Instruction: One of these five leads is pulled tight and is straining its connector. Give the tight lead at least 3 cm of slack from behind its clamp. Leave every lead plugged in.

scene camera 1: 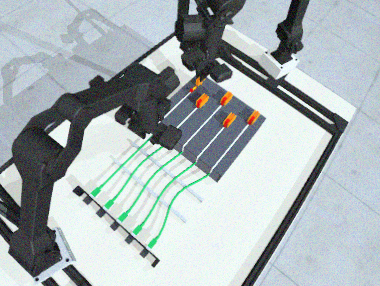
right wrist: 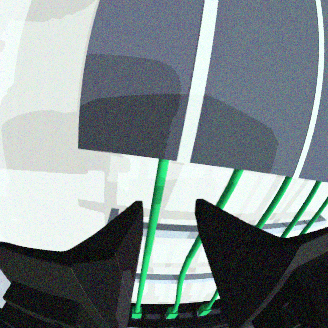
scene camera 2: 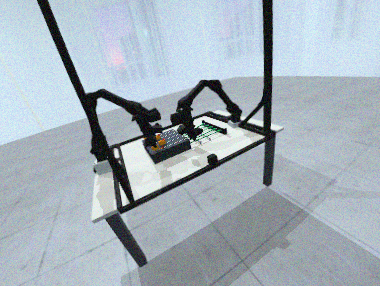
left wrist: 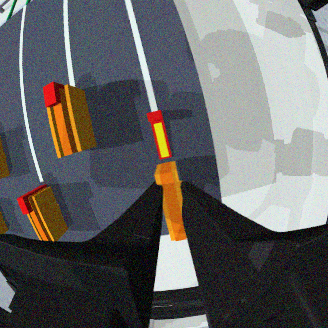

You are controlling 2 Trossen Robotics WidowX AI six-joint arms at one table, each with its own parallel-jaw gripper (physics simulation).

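Places are measured from the left arm's base along level axes (x ahead, y left, z up), in millimetres.
Pixels of known places: left gripper, fingertip midpoint: (scene camera 1: pixel 199 80) (scene camera 2: pixel 156 147) (left wrist: pixel 170 188); right gripper, fingertip midpoint: (scene camera 1: pixel 149 141) (right wrist: pixel 168 206) (scene camera 2: pixel 193 140); left arm's base, origin of the base link: (scene camera 1: pixel 281 56) (scene camera 2: pixel 103 158); right arm's base, origin of the base link: (scene camera 1: pixel 45 254) (scene camera 2: pixel 236 121).
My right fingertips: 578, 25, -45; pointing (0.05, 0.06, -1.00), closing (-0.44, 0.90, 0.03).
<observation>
Ahead of a thing's pixels: the offset from my right fingertips to its top centre, as dx, dy, dz. "pt": to the spot under its first point.
The tight lead @(pt +98, +25, -6) (scene camera 1: pixel 124 164) (right wrist: pixel 152 225) runs nearly straight from its green plug @(+204, +53, -2) (scene camera 1: pixel 96 192) (right wrist: pixel 136 315) to the dark block (scene camera 1: pixel 242 137) (left wrist: pixel 115 175); the other green leads bow. Its white part @(pt -156, -54, +35) (left wrist: pixel 140 55) crosses the block to a clamp with a red and yellow base @(-209, -70, +48) (left wrist: pixel 161 140) and an orange lever @(pt -245, -80, +66) (left wrist: pixel 173 212) (scene camera 1: pixel 199 81). My left gripper (left wrist: pixel 170 188) is shut on that orange lever, beyond the base. My right gripper (right wrist: pixel 168 206) is partly open; the tight lead passes between its fingers, nearer the left-hand one in the right wrist view, touching neither.
Other orange clamps (scene camera 1: pixel 201 101) (scene camera 1: pixel 226 98) (scene camera 1: pixel 229 120) (scene camera 1: pixel 253 118) stand on the block. Two pale rails (scene camera 1: pixel 192 195) (scene camera 1: pixel 176 215) cross beneath the green leads. The plugs sit along a black connector strip @(pt +201, +166, +0) (scene camera 1: pixel 115 226). The neighbouring green lead @(pt -23, +35, -5) (right wrist: pixel 230 190) passes close behind the right-hand finger.
</observation>
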